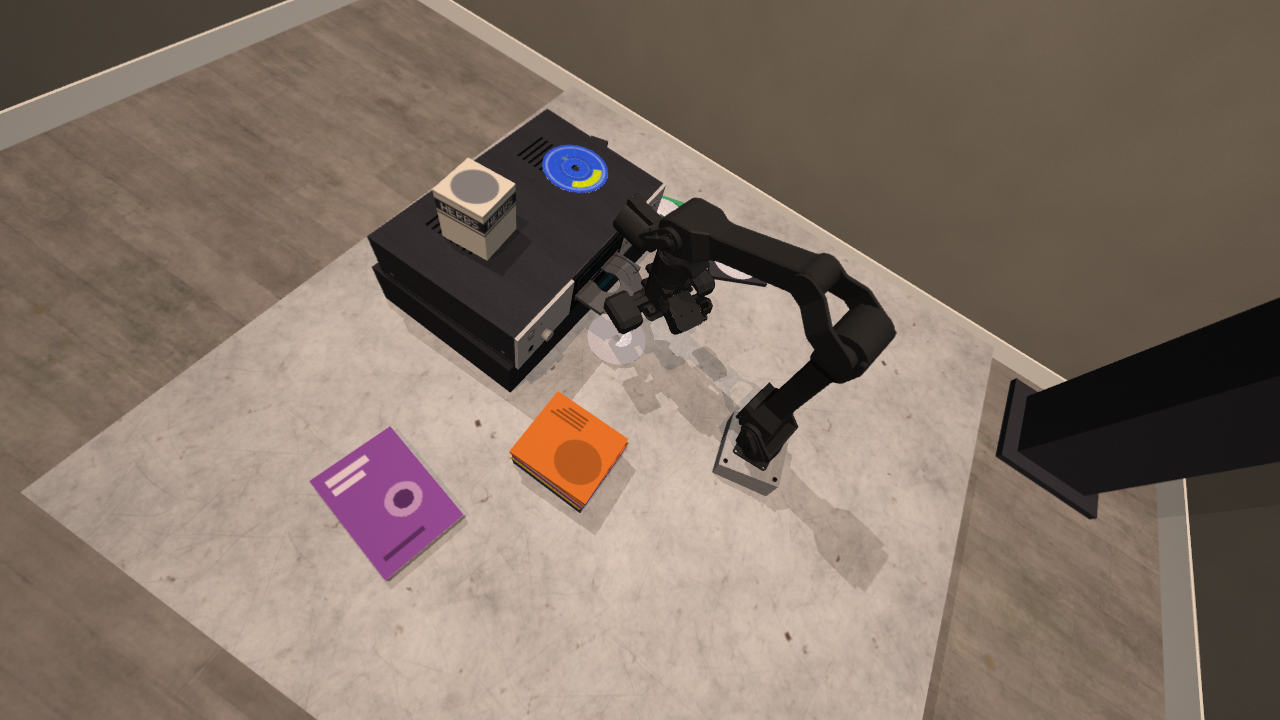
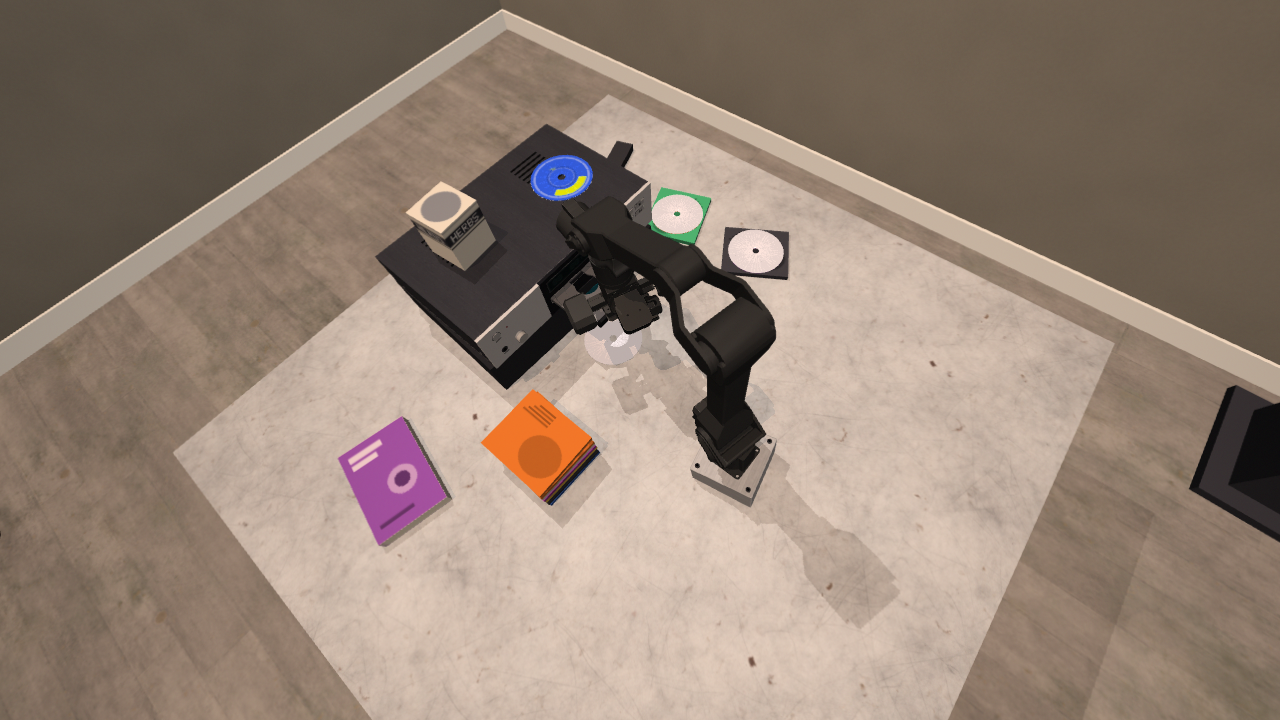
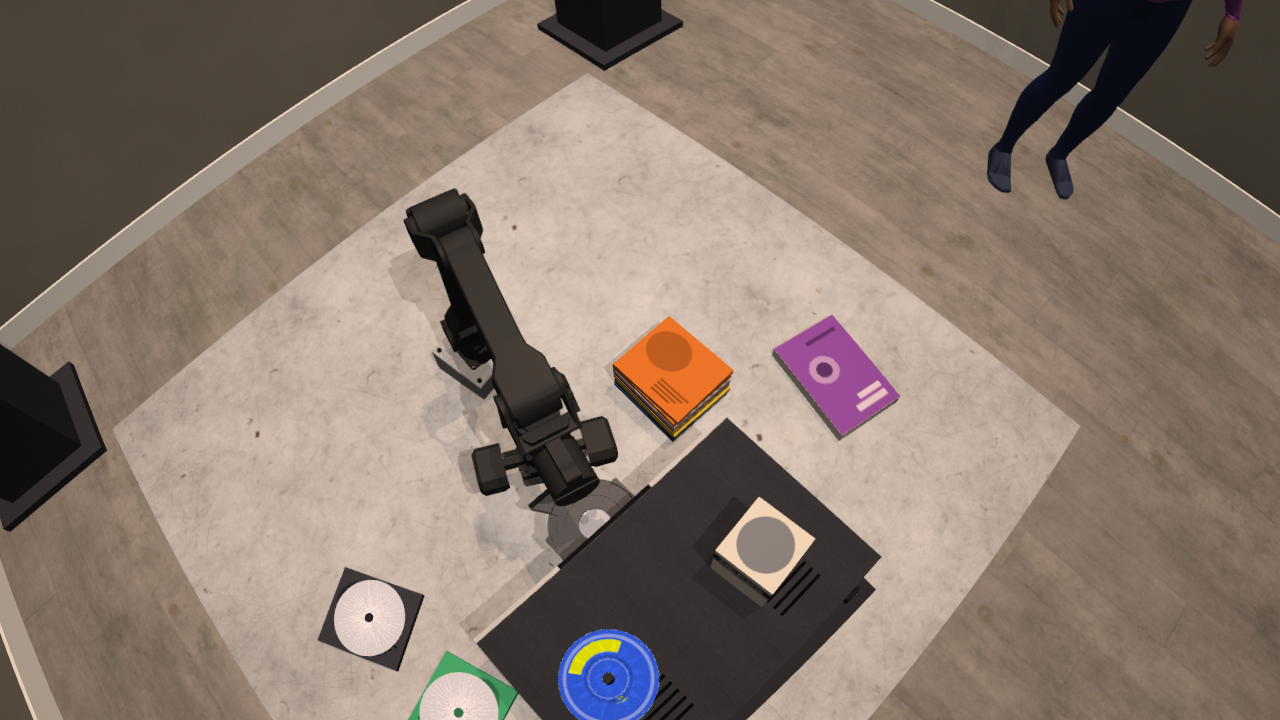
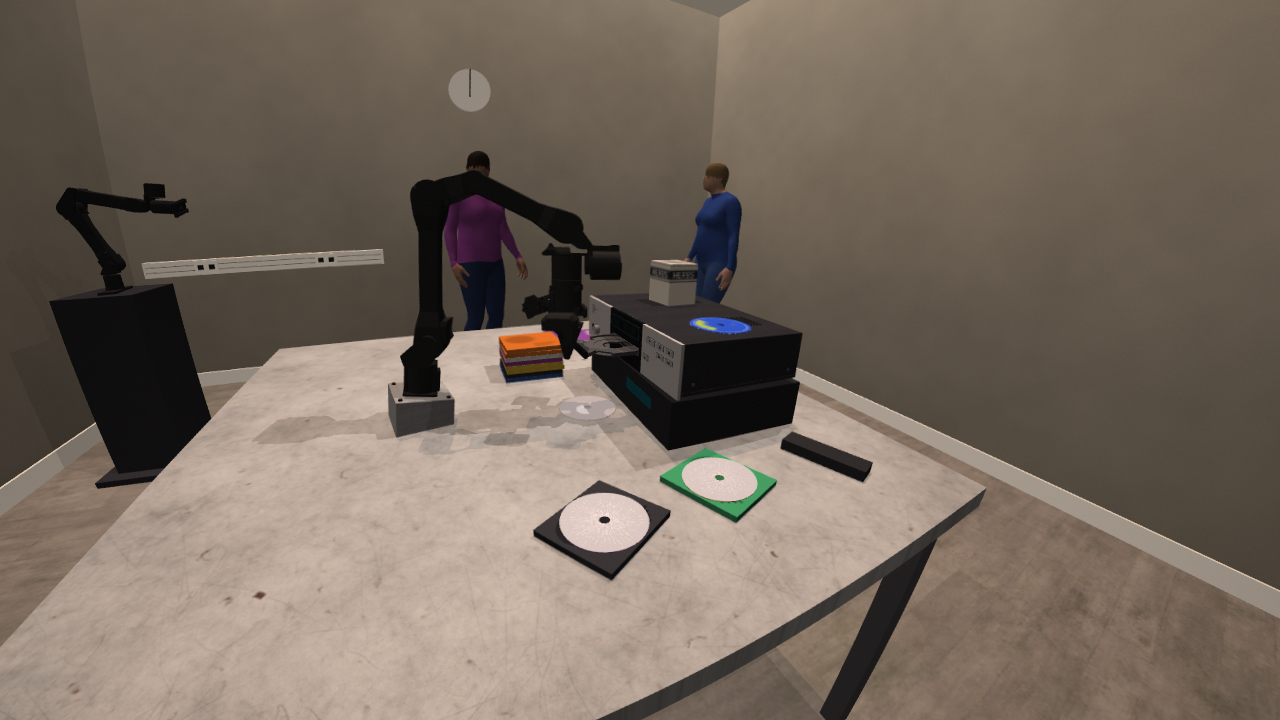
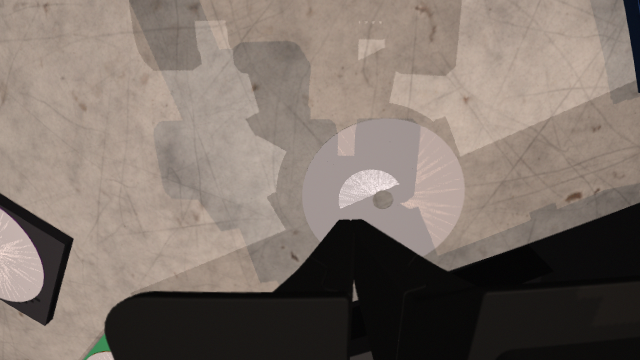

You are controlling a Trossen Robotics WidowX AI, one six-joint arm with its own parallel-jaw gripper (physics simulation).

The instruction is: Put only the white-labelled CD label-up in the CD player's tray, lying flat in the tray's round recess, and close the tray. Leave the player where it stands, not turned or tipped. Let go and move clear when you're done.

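Pixels of known places: gripper, between the fingertips: (image 1: 651, 318) (image 4: 567, 359) (image 5: 349, 231); arm's base, origin of its link: (image 1: 755, 447) (image 2: 733, 453) (image 3: 476, 345) (image 4: 420, 390).
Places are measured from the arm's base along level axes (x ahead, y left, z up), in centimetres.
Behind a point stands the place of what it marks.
The black CD player (image 1: 483, 313) @[x 47.3, y 15.3, z 13.9 cm] (image 2: 510, 277) @[x 46.0, y 3.6, z 13.9 cm] (image 3: 680, 510) @[x 46.3, y 2.3, z 13.9 cm] (image 4: 738, 367) @[x 53.8, y -27.7, z 8.6 cm] stands on a black unit, its grey tray (image 1: 623, 265) @[x 38.5, y -11.0, z 7.8 cm] (image 3: 562, 535) @[x 36.8, y -10.4, z 7.8 cm] (image 4: 617, 342) @[x 40.2, y -4.2, z 7.5 cm] partly out, with no disc seen in it. A pale disc (image 1: 608, 351) @[x 32.8, y -1.8, z -5.9 cm] (image 2: 606, 350) @[x 32.4, y -2.5, z -6.0 cm] (image 4: 586, 410) @[x 32.4, y -7.0, z -5.8 cm] (image 5: 322, 180) @[x 30.0, y -8.9, z -5.9 cm] lies flat on the table below the tray front. Pale discs also lie in a black case (image 2: 729, 265) @[x 25.3, y -34.6, z -5.0 cm] (image 3: 332, 634) @[x 21.4, y -47.8, z -5.0 cm] (image 4: 608, 565) @[x 20.7, y -49.0, z -5.0 cm] and a green case (image 2: 700, 198) @[x 42.2, y -46.2, z -5.0 cm] (image 4: 735, 510) @[x 41.0, y -46.6, z -5.0 cm]. I cannot tell which disc is white-labelled. My gripper (image 4: 572, 352) @[x 28.6, y -6.2, z 5.7 cm] (image 5: 349, 231) @[x 28.6, y -6.2, z 5.7 cm] is shut and empty, pointing down at the tray's front edge; contact is unclear.
A blue disc (image 1: 554, 170) @[x 58.0, y -15.1, z 14.0 cm] (image 2: 546, 179) @[x 57.6, y -16.2, z 14.0 cm] (image 3: 581, 689) @[x 54.6, y -21.7, z 14.0 cm] and a herbs box (image 1: 483, 228) @[x 53.3, y 7.7, z 21.1 cm] (image 3: 765, 544) @[x 57.6, y 4.2, z 23.5 cm] rest on the player. An orange-topped stack (image 1: 554, 438) @[x 29.2, y 20.8, z 2.3 cm] (image 3: 707, 367) @[x 30.3, y 23.9, z 2.2 cm] and a purple case (image 1: 358, 510) @[x 46.1, y 45.1, z -3.7 cm] (image 3: 850, 358) @[x 44.1, y 45.2, z -3.6 cm] lie nearby. A black bar (image 4: 825, 456) @[x 64.0, y -42.6, z -4.1 cm] lies beside the player.
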